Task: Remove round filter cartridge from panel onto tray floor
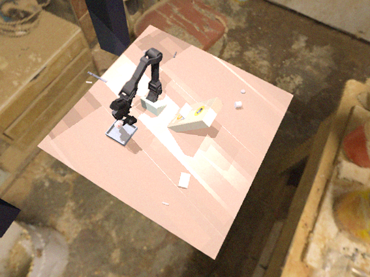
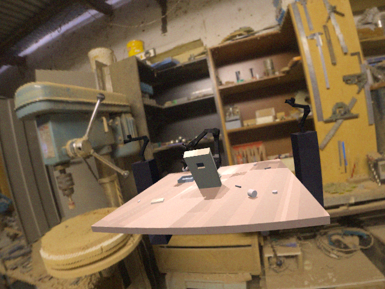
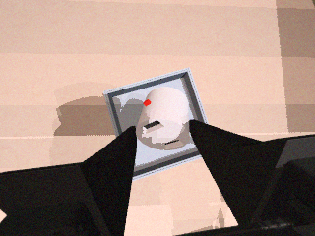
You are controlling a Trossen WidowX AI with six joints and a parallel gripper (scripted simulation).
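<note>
Right now my gripper tip is 11 cm above the square grey-rimmed tray, 1 cm to the left of it and 1 cm past it. From my gripper tip the other things lie so: round filter cartridge: right at my gripper tip; cream service panel: 39 cm ahead, 24 cm to the left, 4 cm above; flat white block: 51 cm ahead, 12 cm to the right, 12 cm below.
</note>
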